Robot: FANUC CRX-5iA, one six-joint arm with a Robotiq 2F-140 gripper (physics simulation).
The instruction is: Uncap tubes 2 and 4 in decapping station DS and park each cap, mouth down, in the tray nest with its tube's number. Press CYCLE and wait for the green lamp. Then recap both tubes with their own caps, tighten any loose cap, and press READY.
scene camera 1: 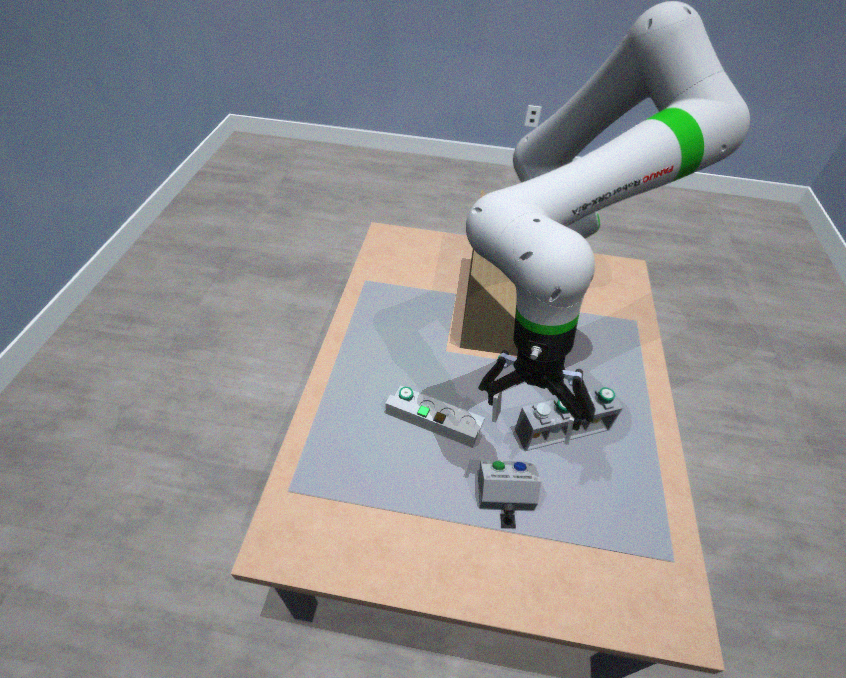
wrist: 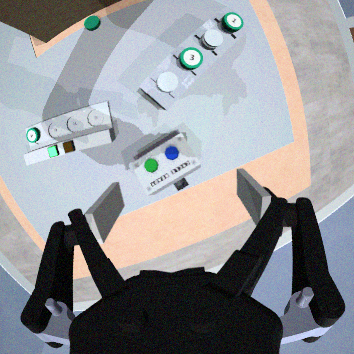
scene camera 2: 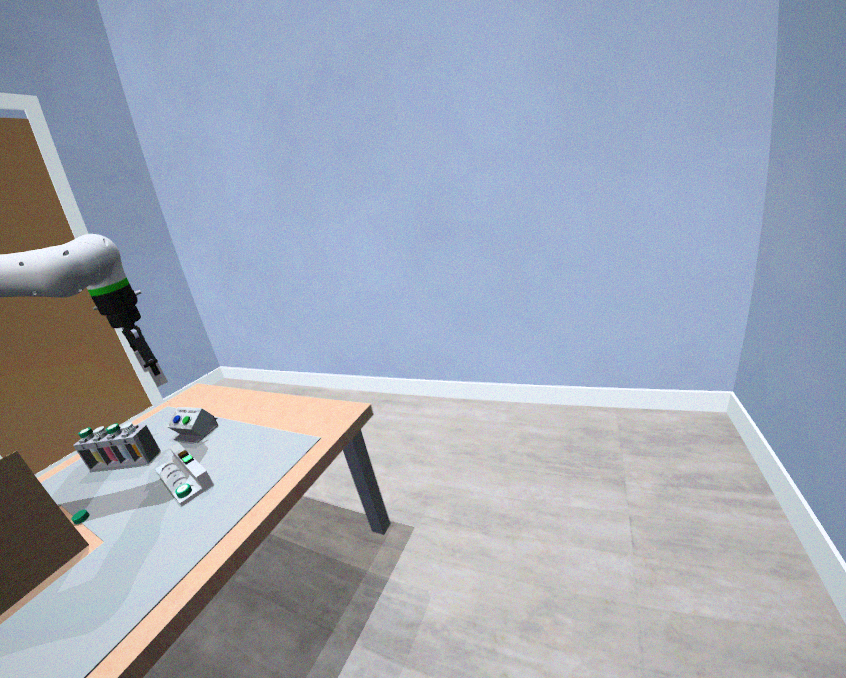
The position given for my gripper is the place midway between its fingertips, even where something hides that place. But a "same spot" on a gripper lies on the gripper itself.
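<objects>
You can see my gripper in scene camera 1 (531,426), and the wrist view shows it too. My gripper is in scene camera 2 as well, and on my gripper (wrist: 313,307) and (scene camera 2: 122,327) are the same spot. There's also a grey button box, where (scene camera 1: 481,477) and (scene camera 2: 201,423) are one and the same spot.
</objects>
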